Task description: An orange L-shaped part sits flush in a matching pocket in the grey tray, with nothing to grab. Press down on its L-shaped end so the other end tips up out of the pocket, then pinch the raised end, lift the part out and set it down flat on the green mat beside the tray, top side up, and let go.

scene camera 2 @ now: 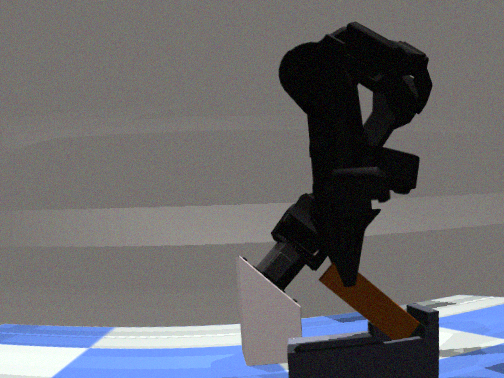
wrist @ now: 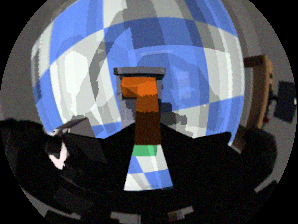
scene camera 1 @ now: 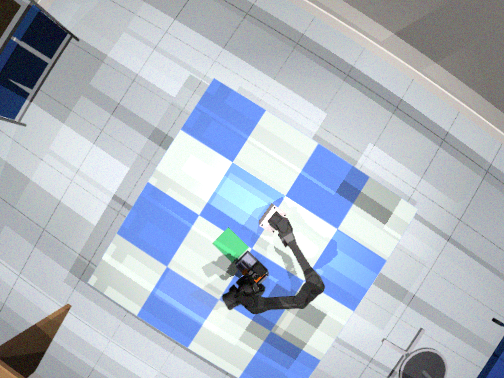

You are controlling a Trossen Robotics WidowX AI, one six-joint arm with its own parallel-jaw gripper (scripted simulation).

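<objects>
The gripper is holding an orange L-shaped part.
</objects>
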